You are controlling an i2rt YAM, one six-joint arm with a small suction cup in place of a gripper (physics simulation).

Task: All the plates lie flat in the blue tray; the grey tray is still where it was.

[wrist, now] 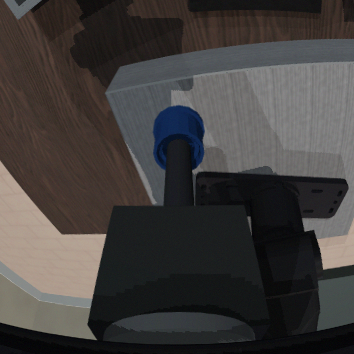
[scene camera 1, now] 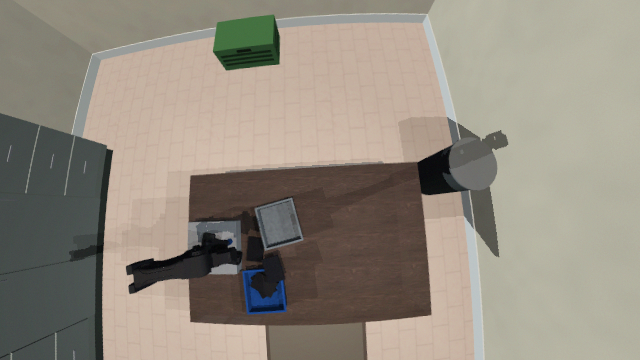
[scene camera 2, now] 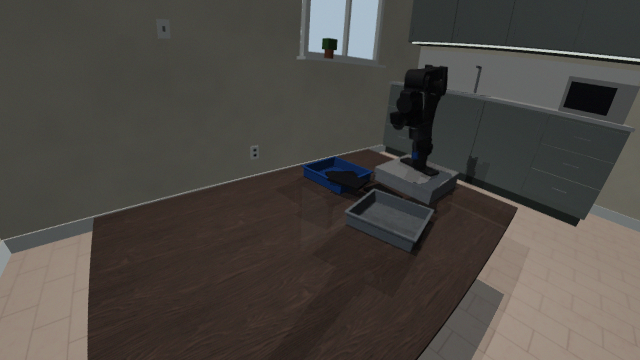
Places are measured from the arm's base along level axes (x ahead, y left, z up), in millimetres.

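Pixels of known places: hand at its tool point: point(wrist: 178, 128) point(scene camera 1: 229, 241) point(scene camera 2: 415, 157); arm's base at its link origin: point(wrist: 271, 194) point(scene camera 2: 418, 167).
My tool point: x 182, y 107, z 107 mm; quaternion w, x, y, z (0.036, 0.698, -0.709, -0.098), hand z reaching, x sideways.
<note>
For each thing: its top centre in the pictures, then the offset to it from my tool point. Level surfaces: height alone.
- blue tray at its top centre: point(scene camera 2: 337, 168) point(scene camera 1: 263, 291) 180 mm ahead, 272 mm right, 129 mm down
- further black plate at its top centre: point(scene camera 2: 382, 192) point(scene camera 1: 255, 249) 79 mm ahead, 63 mm right, 169 mm down
- grey tray at its top centre: point(scene camera 2: 391, 210) point(scene camera 1: 278, 224) 202 mm ahead, 111 mm left, 129 mm down
- brown table at its surface level: 179 mm down
The blue tray point(scene camera 1: 275, 304) point(scene camera 2: 318, 177) stands beside the arm's base. Dark plates point(scene camera 1: 263, 286) lie overlapping inside it; their count and tilt are unclear. Another black plate point(scene camera 1: 273, 268) point(scene camera 2: 348, 179) rests over the tray's rim corner, partly outside. A further black plate point(scene camera 1: 255, 248) point(wrist: 255, 5) lies on the table between the base and the grey tray. The grey tray point(scene camera 1: 278, 223) point(scene camera 2: 387, 216) point(wrist: 19, 13) stands on the table with no plate in it. My blue suction cup point(scene camera 1: 230, 241) point(scene camera 2: 415, 155) point(wrist: 178, 117) is above the base block, carrying nothing, apart from plates and trays.
The grey base block point(scene camera 1: 230, 266) point(scene camera 2: 402, 181) point(wrist: 300, 110) bears the arm's black mounting plate point(wrist: 325, 195), close to the cup. The brown table point(scene camera 1: 360, 250) point(scene camera 2: 215, 265) extends beyond the trays. A dark cylinder point(scene camera 1: 437, 172) stands near its far right corner.
</note>
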